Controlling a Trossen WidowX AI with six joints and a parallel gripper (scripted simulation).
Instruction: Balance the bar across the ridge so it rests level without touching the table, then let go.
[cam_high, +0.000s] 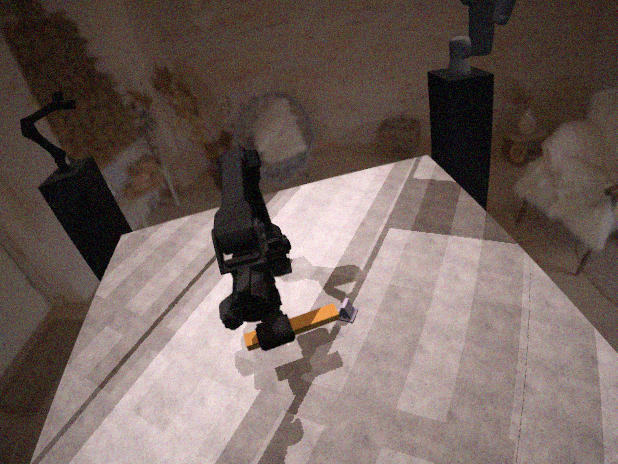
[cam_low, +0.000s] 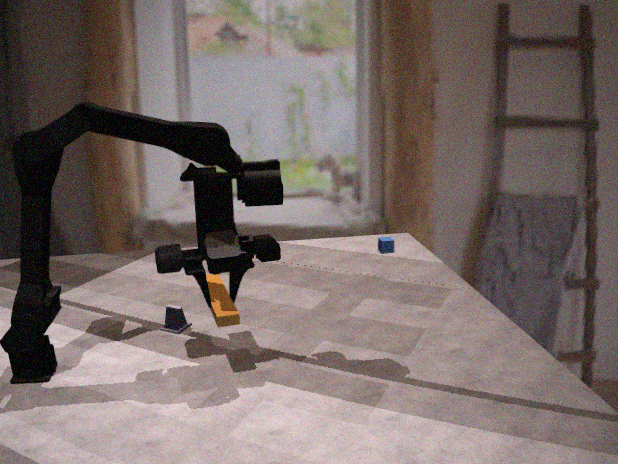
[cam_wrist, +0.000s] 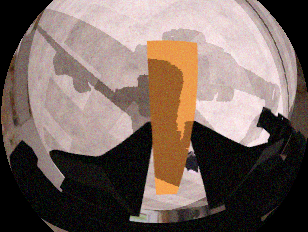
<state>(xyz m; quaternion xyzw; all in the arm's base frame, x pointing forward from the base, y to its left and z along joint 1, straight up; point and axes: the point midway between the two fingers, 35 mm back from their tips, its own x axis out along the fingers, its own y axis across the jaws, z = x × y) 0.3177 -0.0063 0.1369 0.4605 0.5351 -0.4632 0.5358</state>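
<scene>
My gripper tip is 30 mm to the right of the bar. Round my gripper tip: blue cube (420 mm ahead, 510 mm to the left, 90 mm below).
</scene>
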